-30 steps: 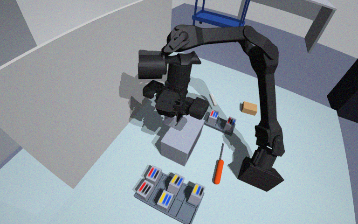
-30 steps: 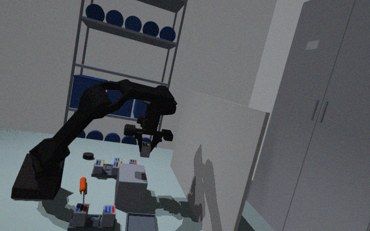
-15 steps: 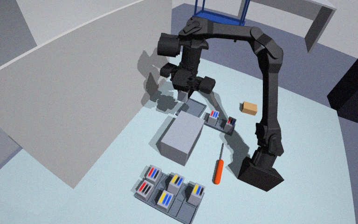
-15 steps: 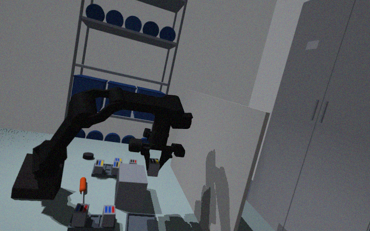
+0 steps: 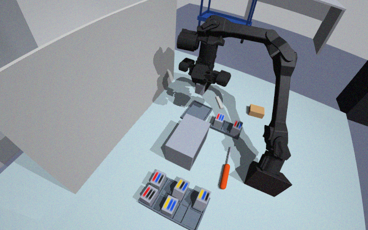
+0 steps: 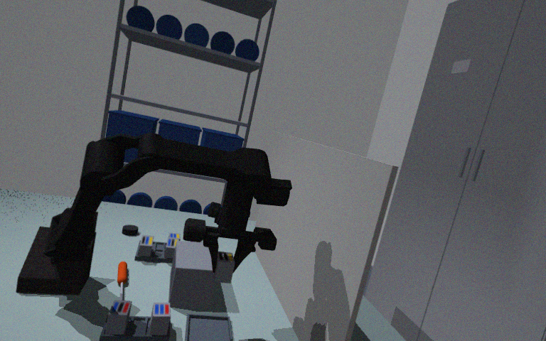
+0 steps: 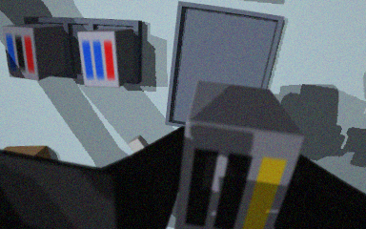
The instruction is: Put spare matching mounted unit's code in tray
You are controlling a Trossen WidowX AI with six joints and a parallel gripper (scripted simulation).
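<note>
Right now the flat tray is 15 cm below my gripper tip. From my gripper tip the other things lie so: white bar 14 cm below, 11 cm to the right, 8 cm behind; then small rack 14 cm below, 14 cm behind, 3 cm to the left; then grey spare 2 cm above.
</note>
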